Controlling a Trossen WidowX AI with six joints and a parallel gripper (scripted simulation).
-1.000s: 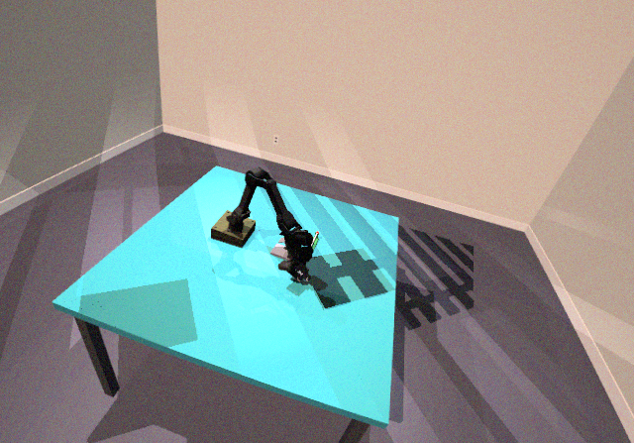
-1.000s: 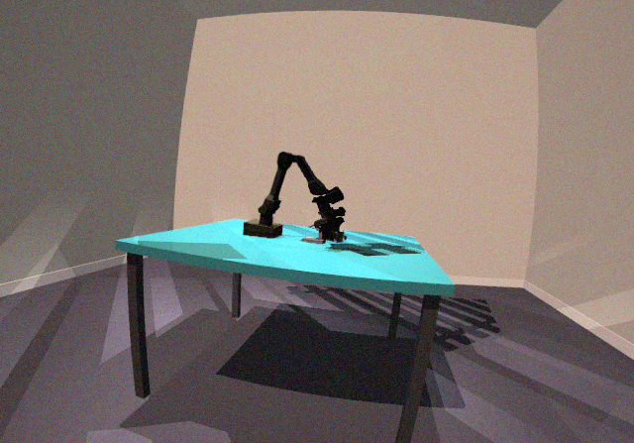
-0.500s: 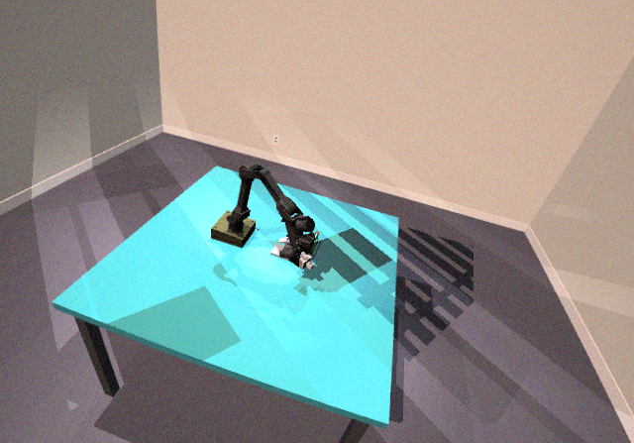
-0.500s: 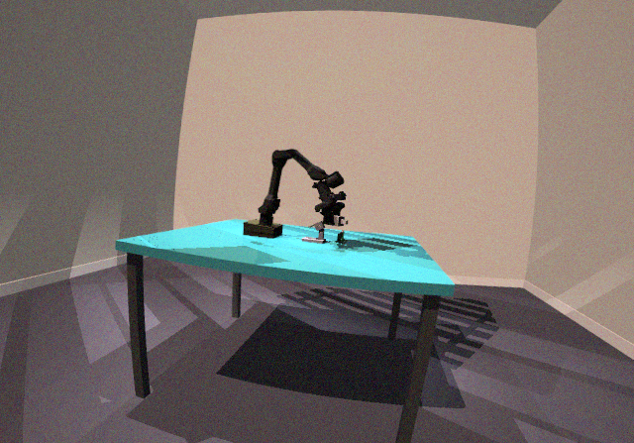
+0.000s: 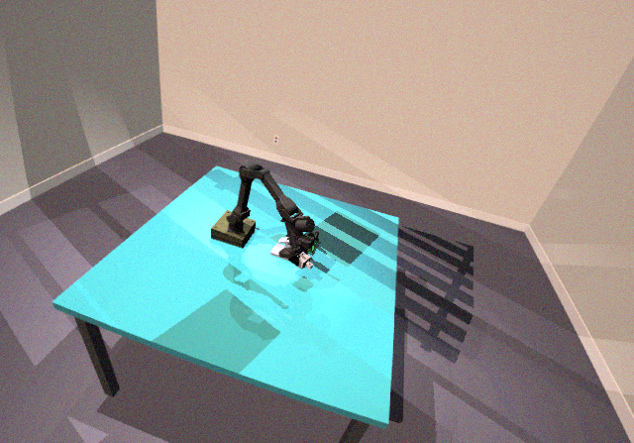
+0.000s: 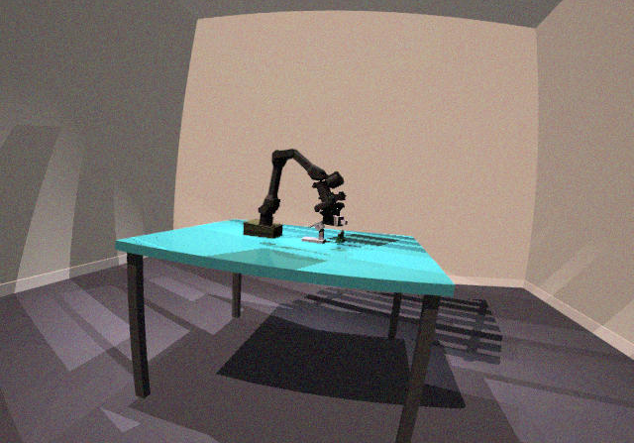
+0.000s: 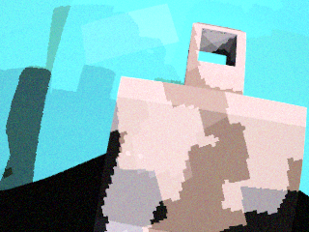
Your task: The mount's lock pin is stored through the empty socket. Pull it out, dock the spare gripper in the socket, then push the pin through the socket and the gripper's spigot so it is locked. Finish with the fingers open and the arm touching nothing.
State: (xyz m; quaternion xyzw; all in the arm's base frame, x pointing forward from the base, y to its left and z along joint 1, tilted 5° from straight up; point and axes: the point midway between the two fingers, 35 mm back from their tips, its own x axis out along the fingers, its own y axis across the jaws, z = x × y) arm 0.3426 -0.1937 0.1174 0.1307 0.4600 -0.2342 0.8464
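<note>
The mount is 9 cm behind my gripper tip, 17 cm to the left of it and 6 cm below it. From my gripper tip the other things lie so: spare gripper (2 cm above); green pad (4 cm ahead, 27 cm to the left, 9 cm below).
</note>
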